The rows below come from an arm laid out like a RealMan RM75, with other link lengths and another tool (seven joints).
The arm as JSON. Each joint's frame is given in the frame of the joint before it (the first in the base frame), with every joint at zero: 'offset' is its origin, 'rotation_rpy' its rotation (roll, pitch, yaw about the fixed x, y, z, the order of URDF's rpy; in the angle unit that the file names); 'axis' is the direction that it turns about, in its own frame. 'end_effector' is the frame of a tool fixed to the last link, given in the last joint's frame.
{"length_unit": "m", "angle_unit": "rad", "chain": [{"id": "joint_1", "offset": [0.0, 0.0, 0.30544], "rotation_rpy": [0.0, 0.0, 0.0], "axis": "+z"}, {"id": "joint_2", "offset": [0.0, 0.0, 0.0], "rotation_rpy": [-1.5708, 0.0, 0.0], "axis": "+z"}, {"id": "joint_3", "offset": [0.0, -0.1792, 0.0], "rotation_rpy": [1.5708, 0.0, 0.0], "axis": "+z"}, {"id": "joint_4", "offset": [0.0, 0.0, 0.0], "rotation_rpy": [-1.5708, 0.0, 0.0], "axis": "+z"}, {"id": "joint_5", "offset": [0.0, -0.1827, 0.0], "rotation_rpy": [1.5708, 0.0, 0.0], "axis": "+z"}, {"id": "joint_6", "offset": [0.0, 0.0, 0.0], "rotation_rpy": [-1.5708, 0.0, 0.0], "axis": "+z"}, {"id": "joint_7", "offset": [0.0, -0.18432, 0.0], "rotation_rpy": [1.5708, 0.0, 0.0], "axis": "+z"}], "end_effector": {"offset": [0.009, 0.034, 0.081], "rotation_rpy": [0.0, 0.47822, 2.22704]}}
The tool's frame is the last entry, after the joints.
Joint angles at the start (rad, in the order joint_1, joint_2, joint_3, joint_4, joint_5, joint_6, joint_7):
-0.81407, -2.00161, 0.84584, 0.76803, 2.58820, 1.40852, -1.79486
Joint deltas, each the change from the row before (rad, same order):
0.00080, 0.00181, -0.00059, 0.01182, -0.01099, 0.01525, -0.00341
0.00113, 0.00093, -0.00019, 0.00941, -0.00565, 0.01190, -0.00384
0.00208, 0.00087, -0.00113, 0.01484, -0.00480, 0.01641, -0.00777
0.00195, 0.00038, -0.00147, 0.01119, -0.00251, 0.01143, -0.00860
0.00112, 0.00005, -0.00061, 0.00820, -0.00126, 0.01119, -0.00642
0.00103, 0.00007, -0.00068, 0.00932, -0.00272, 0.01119, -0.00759
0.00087, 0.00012, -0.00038, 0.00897, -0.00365, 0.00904, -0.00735
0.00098, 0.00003, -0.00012, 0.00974, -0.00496, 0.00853, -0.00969
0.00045, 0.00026, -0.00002, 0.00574, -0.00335, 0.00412, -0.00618
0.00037, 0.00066, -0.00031, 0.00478, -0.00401, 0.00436, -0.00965
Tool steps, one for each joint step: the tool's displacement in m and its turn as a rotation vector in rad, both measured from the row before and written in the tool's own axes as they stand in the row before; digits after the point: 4 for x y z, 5 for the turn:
0.0003, -0.0035, -0.0028, 0.01028, -0.00129, 0.00520
0.0007, -0.0021, -0.0018, 0.00615, 0.00069, 0.00224
0.0009, -0.0022, -0.0026, 0.00702, 0.00064, 0.00008
0.0006, -0.0013, -0.0019, 0.00589, 0.00002, -0.00335
0.0012, -0.0013, -0.0010, 0.00457, 0.00319, -0.00165
0.0008, -0.0017, -0.0014, 0.00574, 0.00171, -0.00174
0.0003, -0.0017, -0.0015, 0.00551, -0.00018, -0.00143
0.0000, -0.0020, -0.0018, 0.00702, -0.00144, -0.00275
-0.0003, -0.0012, -0.0012, 0.00415, -0.00195, -0.00195
-0.0003, -0.0013, -0.0013, 0.00674, -0.00159, -0.00527

